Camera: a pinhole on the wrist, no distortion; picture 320 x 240 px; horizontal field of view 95.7 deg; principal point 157.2 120.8 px. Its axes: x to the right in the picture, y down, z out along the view. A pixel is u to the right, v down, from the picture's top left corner.
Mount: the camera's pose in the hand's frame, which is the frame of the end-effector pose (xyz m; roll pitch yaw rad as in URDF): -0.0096 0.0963 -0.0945 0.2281 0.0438 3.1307
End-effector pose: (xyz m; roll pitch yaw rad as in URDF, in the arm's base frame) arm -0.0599 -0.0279 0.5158 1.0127 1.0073 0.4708
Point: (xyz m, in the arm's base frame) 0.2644 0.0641 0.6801
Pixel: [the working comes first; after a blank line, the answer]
In the camera's frame: -0.0604 -0.0993 0.3741

133.8 82.3
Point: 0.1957 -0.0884 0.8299
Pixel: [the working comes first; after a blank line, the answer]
In the camera's frame: 0.1316 0.0001 0.4345

201.1 120.8
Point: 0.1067 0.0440 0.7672
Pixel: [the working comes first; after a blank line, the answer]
In the camera's frame: 0.0964 -0.0776 0.2859

206.0 81.5
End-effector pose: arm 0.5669 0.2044 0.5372 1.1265 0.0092 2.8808
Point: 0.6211 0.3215 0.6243
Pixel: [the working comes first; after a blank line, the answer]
In the camera's frame: 0.0018 0.1266 0.2241

158.3 202.6
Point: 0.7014 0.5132 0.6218
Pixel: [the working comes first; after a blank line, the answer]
In the camera's frame: 0.0208 0.2575 0.3844

165.0 217.8
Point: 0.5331 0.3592 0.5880
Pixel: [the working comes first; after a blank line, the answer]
In the camera's frame: -0.0935 0.1609 0.2090

92.4 232.3
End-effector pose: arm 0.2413 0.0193 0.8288 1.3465 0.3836 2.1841
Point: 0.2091 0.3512 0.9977
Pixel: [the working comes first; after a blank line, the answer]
In the camera's frame: -0.2274 -0.0558 0.3254

56.0 96.0
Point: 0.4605 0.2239 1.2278
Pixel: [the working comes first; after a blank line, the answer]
In the camera's frame: 0.0832 -0.0996 0.5096

180.9 92.5
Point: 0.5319 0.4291 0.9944
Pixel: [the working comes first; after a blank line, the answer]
In the camera's frame: -0.1295 0.1253 0.5860

125.2 151.8
